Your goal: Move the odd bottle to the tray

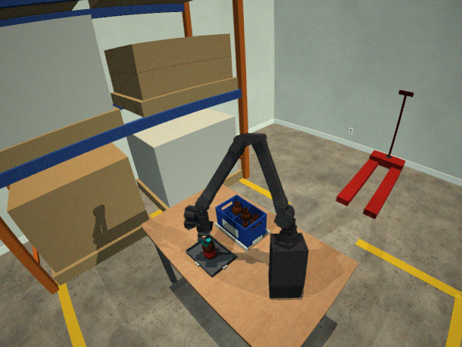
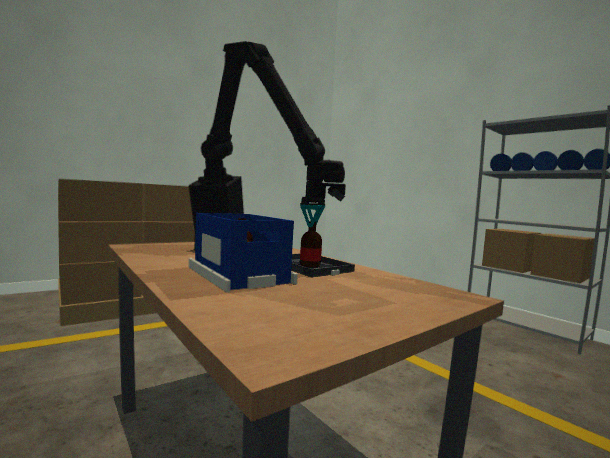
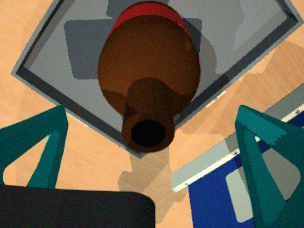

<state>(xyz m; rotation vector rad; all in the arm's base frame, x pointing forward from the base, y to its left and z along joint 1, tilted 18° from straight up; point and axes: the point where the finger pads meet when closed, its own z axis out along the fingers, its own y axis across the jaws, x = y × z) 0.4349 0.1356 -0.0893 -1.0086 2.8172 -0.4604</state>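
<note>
Now: the bottle 70 mm below my hand. From my hand the other things lie so: crate: 280 mm to the right, 70 mm below, 10 mm behind; dark tray: 140 mm below.
</note>
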